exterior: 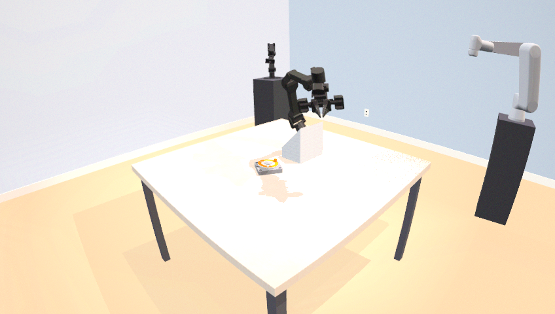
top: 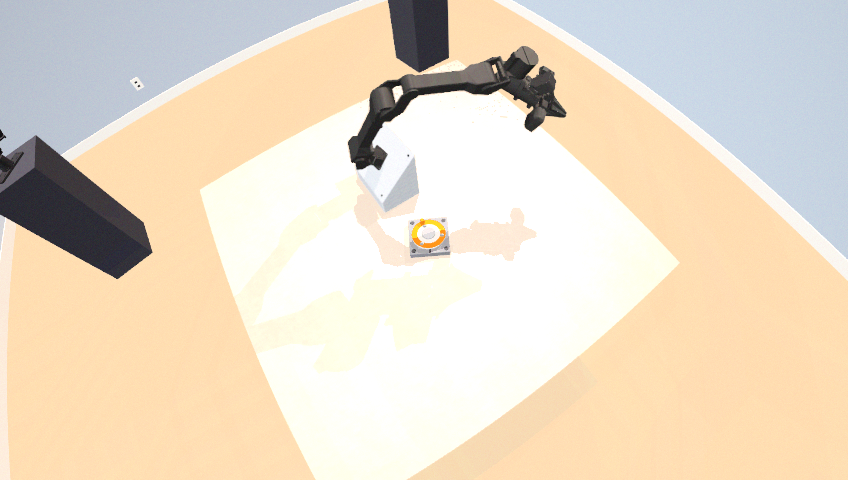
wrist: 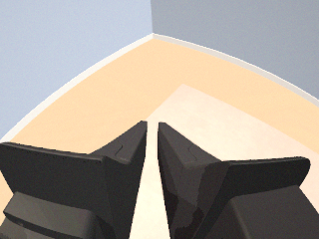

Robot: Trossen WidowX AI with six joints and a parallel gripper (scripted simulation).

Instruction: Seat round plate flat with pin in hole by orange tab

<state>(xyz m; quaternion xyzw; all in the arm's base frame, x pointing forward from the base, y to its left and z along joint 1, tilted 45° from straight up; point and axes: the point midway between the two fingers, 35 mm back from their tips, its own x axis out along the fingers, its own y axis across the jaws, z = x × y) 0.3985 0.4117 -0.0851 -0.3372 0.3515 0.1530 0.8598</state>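
Right now the square grey base is 120 mm behind my gripper tip, 400 mm to the right of it and 350 mm below it.
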